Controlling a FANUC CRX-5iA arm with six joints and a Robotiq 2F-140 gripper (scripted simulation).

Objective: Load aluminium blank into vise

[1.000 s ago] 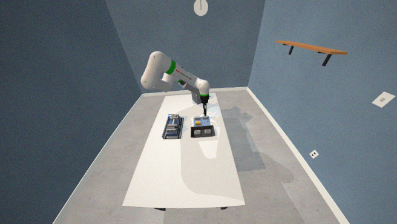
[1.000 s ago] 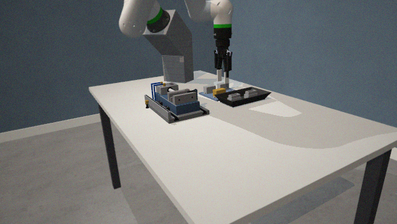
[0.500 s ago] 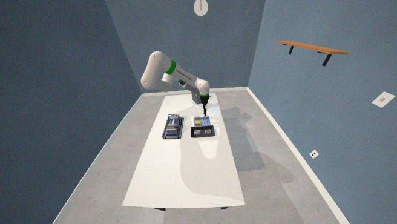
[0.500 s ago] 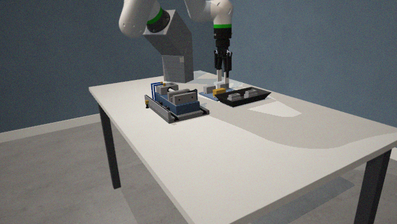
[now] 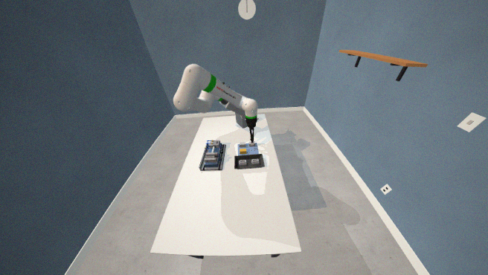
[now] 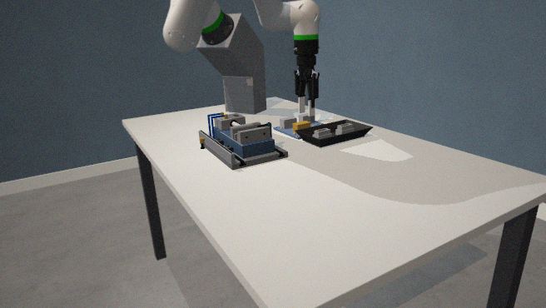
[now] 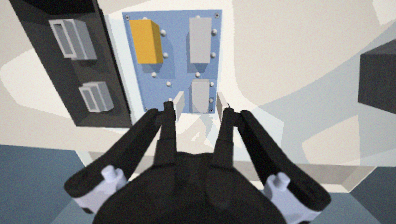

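My hand is 90 mm to the left of the aluminium blank and 50 mm above it. Also, from my hand: brass blank: 90 mm to the right, 90 mm ahead, 50 mm below.
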